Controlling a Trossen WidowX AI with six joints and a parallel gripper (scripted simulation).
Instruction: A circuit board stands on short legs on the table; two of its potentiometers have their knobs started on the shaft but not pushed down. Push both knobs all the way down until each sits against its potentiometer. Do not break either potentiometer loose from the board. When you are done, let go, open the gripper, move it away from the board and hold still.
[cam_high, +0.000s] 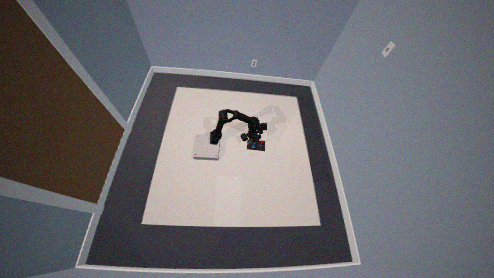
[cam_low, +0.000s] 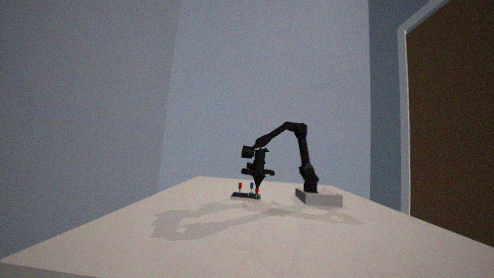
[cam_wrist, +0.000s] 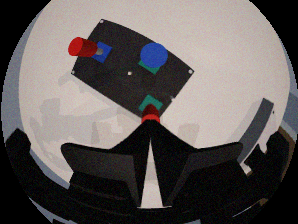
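My gripper tip is now 2 cm above the red knob. Round my gripper tip: blue knob (5 cm to the right, 3 cm ahead).
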